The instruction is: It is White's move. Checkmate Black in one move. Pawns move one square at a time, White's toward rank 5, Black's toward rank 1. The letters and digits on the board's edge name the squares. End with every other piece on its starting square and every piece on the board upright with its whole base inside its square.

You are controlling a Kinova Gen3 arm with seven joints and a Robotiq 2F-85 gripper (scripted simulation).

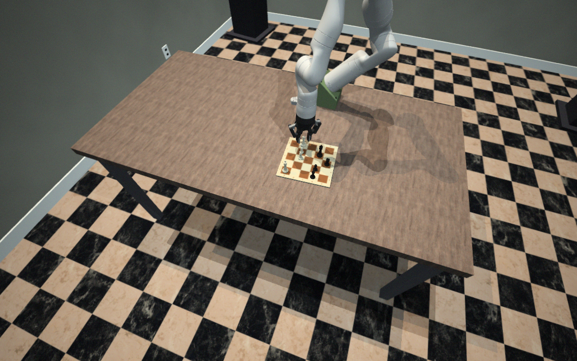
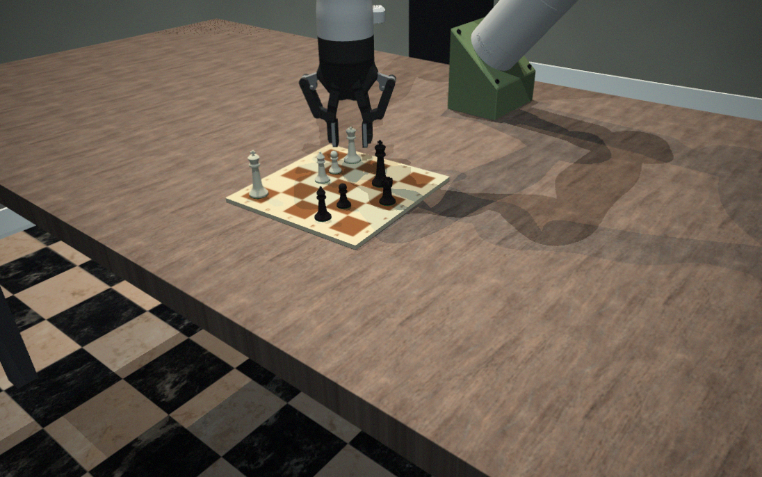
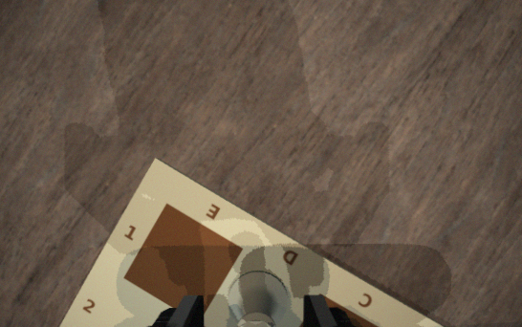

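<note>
The white queen is 20 mm below my hand. Round my hand: white pawn: 40 mm ahead, 10 mm to the left, 30 mm below; then black king: 20 mm ahead, 90 mm to the left, 10 mm below; then white bishop: 70 mm ahead, 20 mm to the left, 20 mm below.
</note>
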